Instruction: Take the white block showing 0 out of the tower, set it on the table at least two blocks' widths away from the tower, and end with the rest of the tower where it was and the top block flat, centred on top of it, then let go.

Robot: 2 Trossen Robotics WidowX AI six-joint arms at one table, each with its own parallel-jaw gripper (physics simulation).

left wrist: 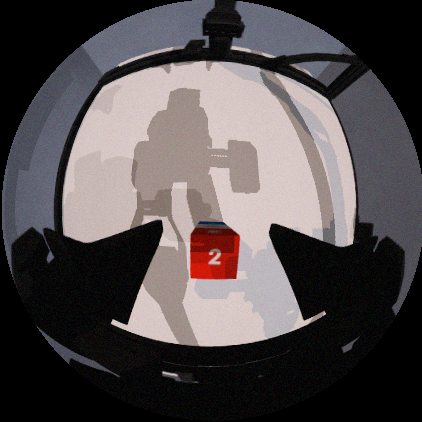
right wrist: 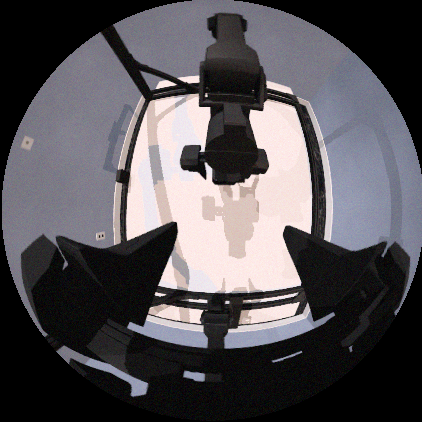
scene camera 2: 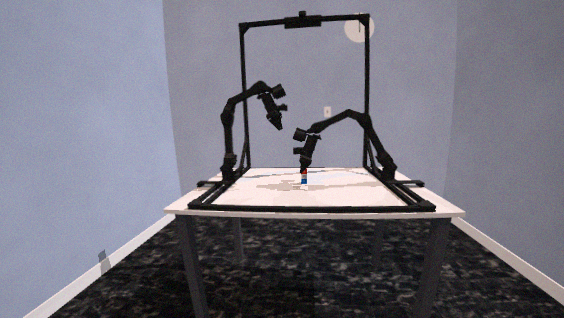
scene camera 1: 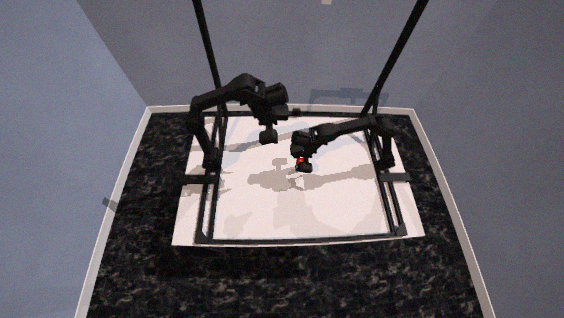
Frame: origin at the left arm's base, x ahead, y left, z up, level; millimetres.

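Where they show: left gripper, between the fingertips: [left wrist: 217,227] [scene camera 2: 300,171] [scene camera 1: 296,161]; right gripper, between the fingertips: [right wrist: 232,229] [scene camera 2: 281,129] [scene camera 1: 276,133]; left arm's base, origin of its link: [scene camera 2: 388,178] [scene camera 1: 381,165]; right arm's base, origin of its link: [left wrist: 218,51] [right wrist: 215,303] [scene camera 2: 228,179] [scene camera 1: 213,166].
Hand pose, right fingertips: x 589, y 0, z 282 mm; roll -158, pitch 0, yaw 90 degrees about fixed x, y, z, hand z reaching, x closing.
Things, the pixels of their top centre, and the offset from my right fingertips. "pt": a spot on its surface instead. Level surfaces: height alone.
- white block, centre of its top: [scene camera 2: 303,173] dx -121, dy +3, dz -244 mm
- blue block, centre of its top: [left wrist: 211,237] [scene camera 2: 304,178] dx -121, dy +3, dz -273 mm
- black frame, a spot on its surface: [scene camera 2: 320,207] pt dx -187, dy +365, dz -285 mm
- white table, height of its surface: dz -302 mm
The tower stands upright near the table's middle. Its top block is red with a 2 [scene camera 1: 300,161] [scene camera 2: 304,172] [left wrist: 214,257], the white block [scene camera 2: 304,177] is in the middle, and the blue block [scene camera 2: 304,182] [left wrist: 211,223] is at the bottom. The white block's digit is too small to read. My left gripper [scene camera 1: 303,167] [scene camera 2: 303,169] [left wrist: 217,227] is open right at the tower's top, with the red block between and beyond its spread fingers in the left wrist view, apart from both. My right gripper [scene camera 1: 268,137] [scene camera 2: 279,126] [right wrist: 232,229] is open and empty, high above the table, to the picture's left of the tower.
A black frame [scene camera 1: 300,240] [scene camera 2: 320,207] runs around the white table [scene camera 1: 345,215] [scene camera 2: 250,197], with uprights at the back. In the right wrist view the left arm [right wrist: 231,130] spans the upper middle. Arm shadows lie across the table around the tower.
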